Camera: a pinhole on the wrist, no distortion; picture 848 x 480 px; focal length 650.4 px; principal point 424.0 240.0 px. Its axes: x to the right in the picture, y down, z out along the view. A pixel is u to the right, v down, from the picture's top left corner.
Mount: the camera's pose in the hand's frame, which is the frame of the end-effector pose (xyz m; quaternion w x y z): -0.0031 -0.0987 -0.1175 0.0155 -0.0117 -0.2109 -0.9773
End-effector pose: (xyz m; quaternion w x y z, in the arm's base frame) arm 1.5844 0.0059 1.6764 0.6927 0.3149 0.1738 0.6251
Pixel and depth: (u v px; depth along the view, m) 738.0 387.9 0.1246
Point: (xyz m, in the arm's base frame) 1.6373 -0.0564 1.6254
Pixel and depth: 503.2 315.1 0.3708
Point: 1.7190 -0.0859 1.8567
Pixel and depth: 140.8 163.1 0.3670
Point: 1.6602 0.1224 1.9079
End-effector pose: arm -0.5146 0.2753 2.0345 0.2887 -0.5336 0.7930 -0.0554
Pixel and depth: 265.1 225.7 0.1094
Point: -0.4902 0.2272 2.0607
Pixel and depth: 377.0 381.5 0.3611
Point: -0.3806 0.2923 1.8291
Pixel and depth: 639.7 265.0 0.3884
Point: -0.3908 0.4582 1.8630
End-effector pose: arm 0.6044 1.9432 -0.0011 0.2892 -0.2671 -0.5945 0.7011
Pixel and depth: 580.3 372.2 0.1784
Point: 0.5945 1.8789 0.0679
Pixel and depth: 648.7 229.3 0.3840
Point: 0.5206 1.6830 -0.0234
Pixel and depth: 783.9 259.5 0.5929
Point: 0.4992 1.3976 -0.0451
